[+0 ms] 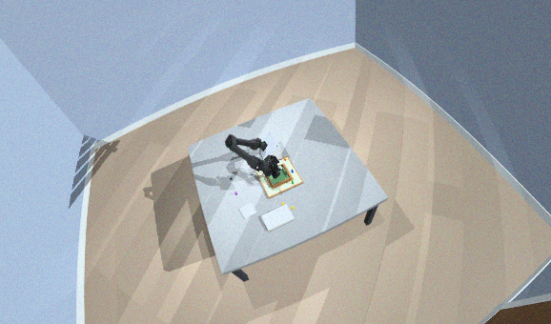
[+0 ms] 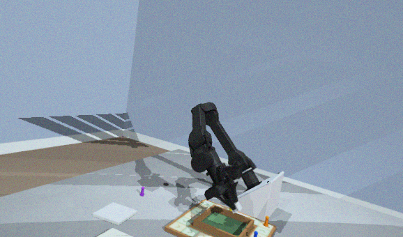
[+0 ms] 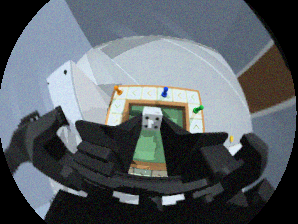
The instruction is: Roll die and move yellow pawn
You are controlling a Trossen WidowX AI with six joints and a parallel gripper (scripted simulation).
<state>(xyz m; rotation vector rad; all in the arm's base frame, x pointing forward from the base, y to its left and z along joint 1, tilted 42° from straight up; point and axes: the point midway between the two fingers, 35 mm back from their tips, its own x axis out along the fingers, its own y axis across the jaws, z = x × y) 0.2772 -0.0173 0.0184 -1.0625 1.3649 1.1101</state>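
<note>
My gripper tip is now 11 cm past the yellow pawn, 4 cm to the left of it and 5 cm above it. The rest, counted from my gripper tip: green tray 1 cm ahead, 3 cm to the right, 7 cm below; then blue pawn 4 cm ahead, 8 cm to the left, 5 cm below; then white die right at my gripper tip.
</note>
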